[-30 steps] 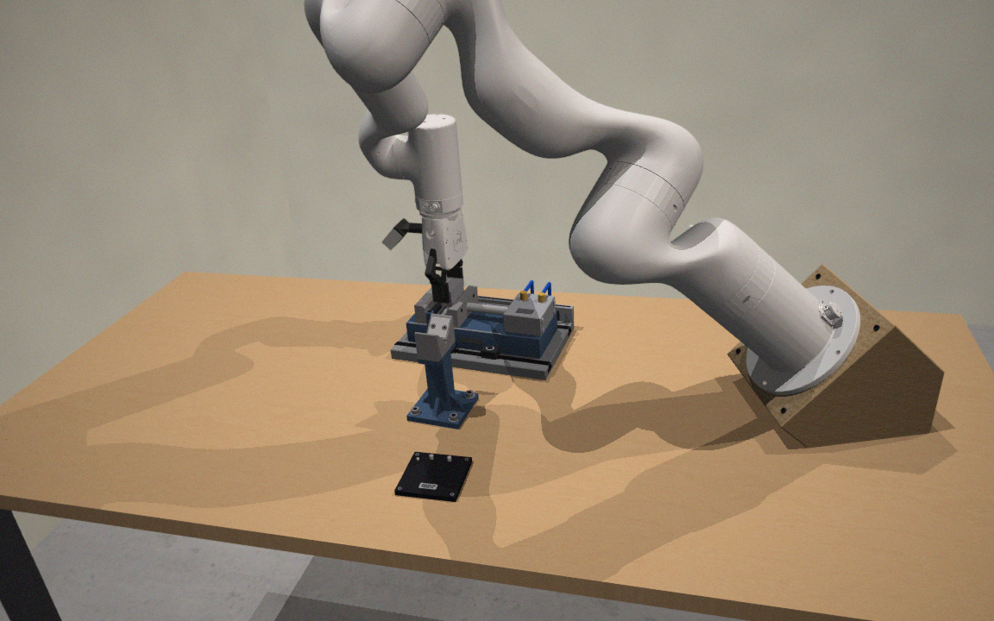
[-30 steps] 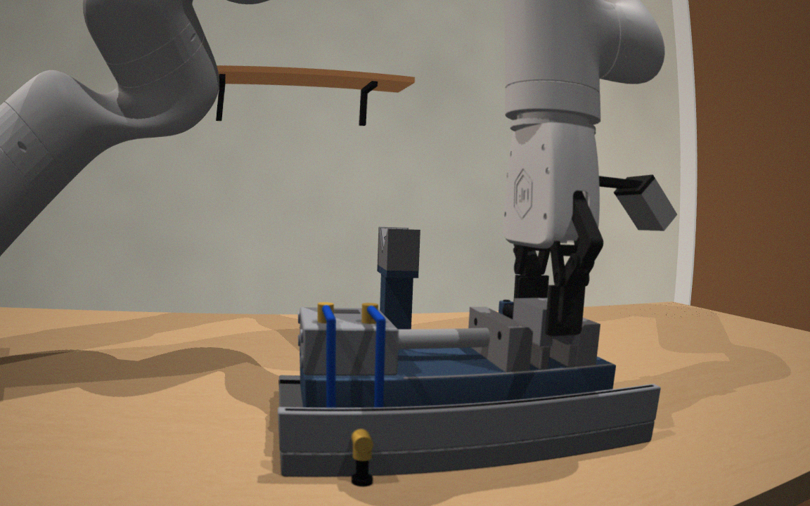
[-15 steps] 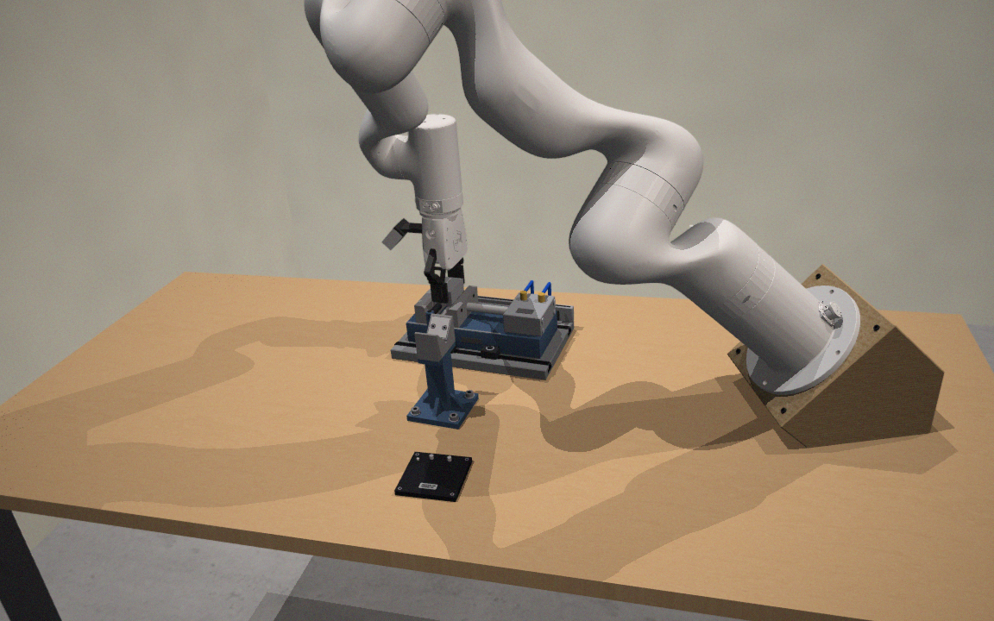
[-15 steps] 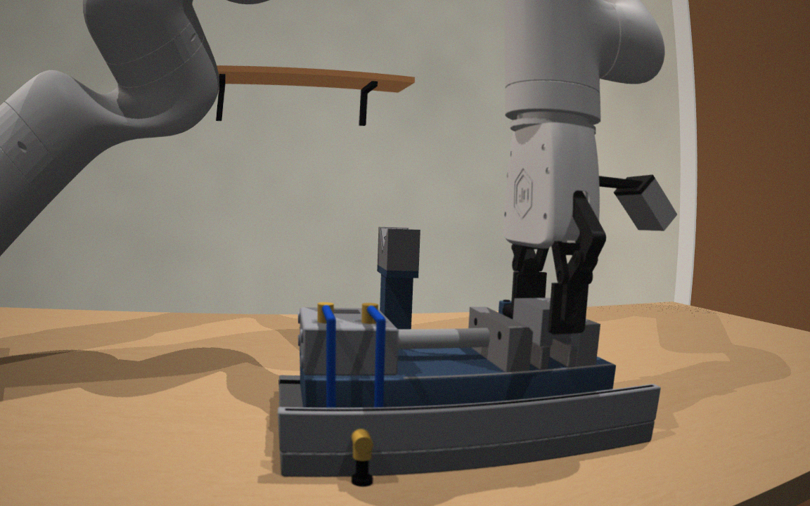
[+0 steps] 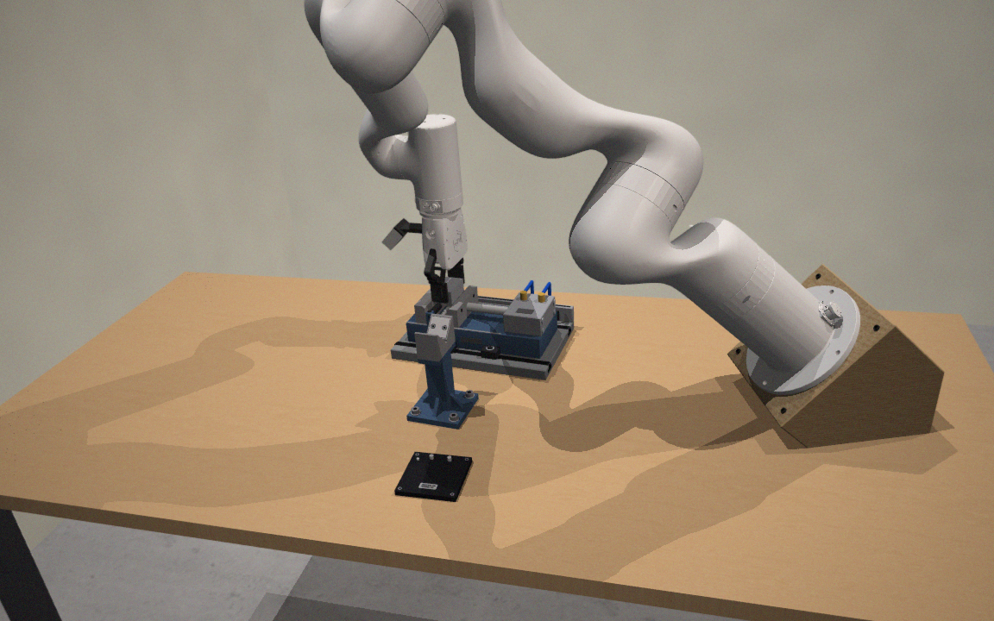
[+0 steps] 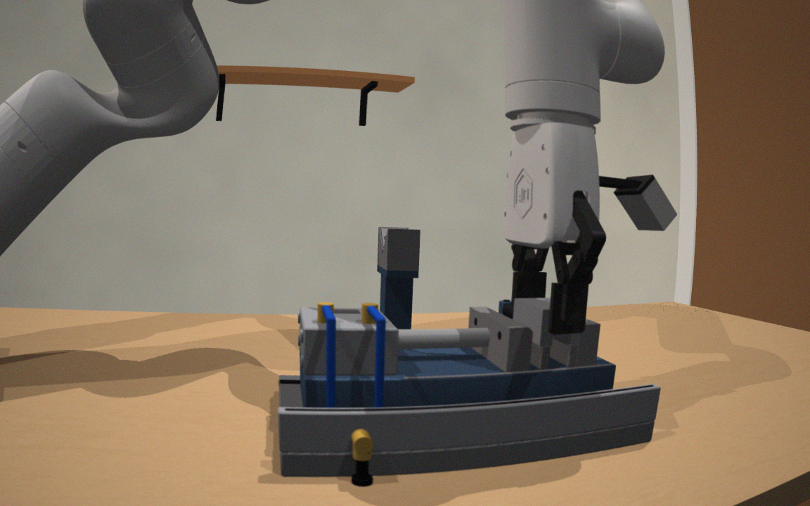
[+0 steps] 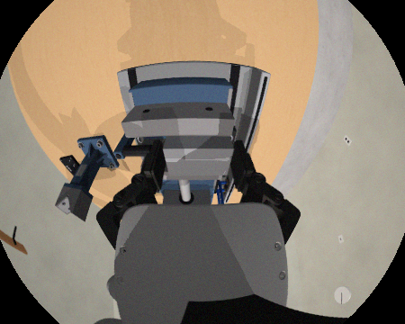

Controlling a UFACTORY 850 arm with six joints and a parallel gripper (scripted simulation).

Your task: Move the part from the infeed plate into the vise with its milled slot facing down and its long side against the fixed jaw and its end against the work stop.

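The part is 2 cm below my hand. Also, from my hand: moving jaw (4 cm behind, 3 cm below, 1 cm to the left); then work stop (7 cm to the left, 2 cm below, 1 cm behind); then fixed jaw (3 cm to the left, 3 cm below, 2 cm ahead).
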